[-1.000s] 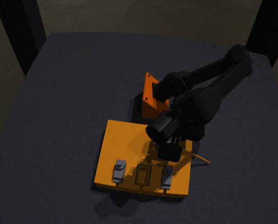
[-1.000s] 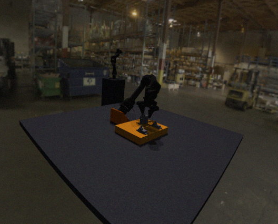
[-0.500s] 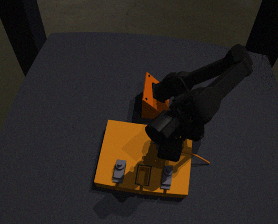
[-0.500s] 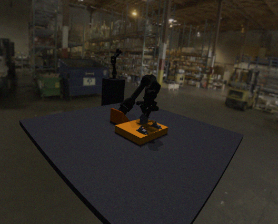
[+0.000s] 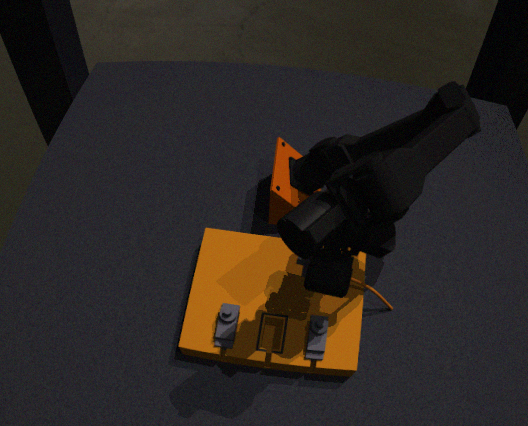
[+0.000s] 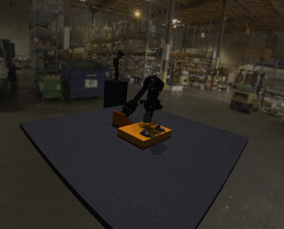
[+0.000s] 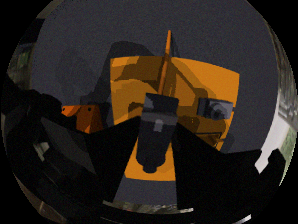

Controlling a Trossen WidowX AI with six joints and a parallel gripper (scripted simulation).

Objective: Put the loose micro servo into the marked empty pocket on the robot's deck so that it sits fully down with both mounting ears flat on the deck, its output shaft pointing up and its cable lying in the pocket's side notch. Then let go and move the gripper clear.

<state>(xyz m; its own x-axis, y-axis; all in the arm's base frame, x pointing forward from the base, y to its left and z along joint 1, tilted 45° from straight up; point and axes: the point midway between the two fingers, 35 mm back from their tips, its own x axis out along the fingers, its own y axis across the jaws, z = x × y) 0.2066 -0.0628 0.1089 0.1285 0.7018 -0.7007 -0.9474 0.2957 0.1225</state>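
My gripper tip is 100 mm above the orange deck, 80 mm to the left of it and 10 mm past it.
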